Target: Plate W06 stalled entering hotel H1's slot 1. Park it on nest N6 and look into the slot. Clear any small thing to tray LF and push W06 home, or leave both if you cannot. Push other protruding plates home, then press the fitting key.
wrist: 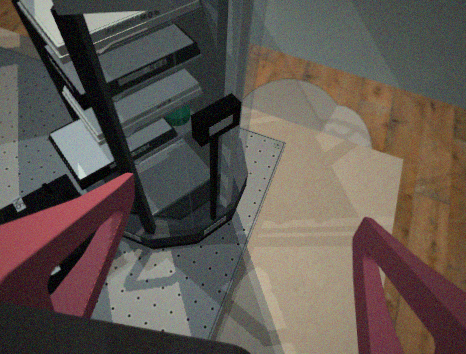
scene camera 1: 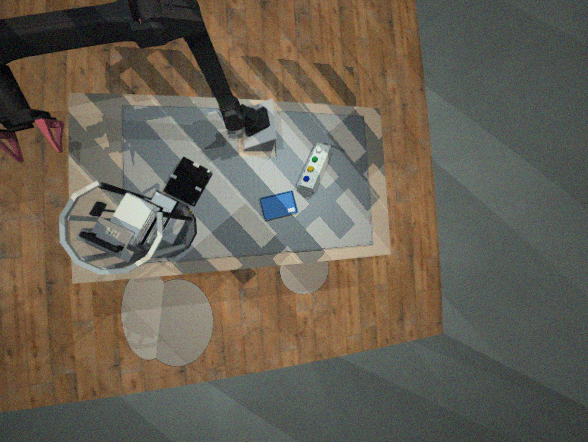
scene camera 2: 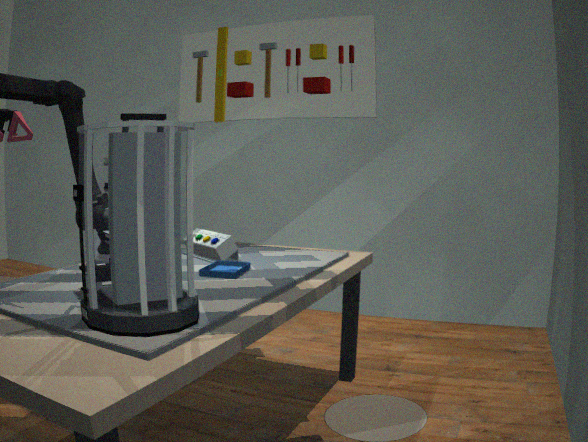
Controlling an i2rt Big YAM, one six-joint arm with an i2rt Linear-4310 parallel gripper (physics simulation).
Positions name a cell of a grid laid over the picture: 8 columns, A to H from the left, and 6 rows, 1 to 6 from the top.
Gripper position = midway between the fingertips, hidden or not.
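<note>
My gripper (scene camera 1: A3) (wrist: E4) open, holding nothing. Round plate rack (scene camera 1: B4) (scene camera 2: B3) (wrist: C2). White button box (scene camera 1: E3).
</note>
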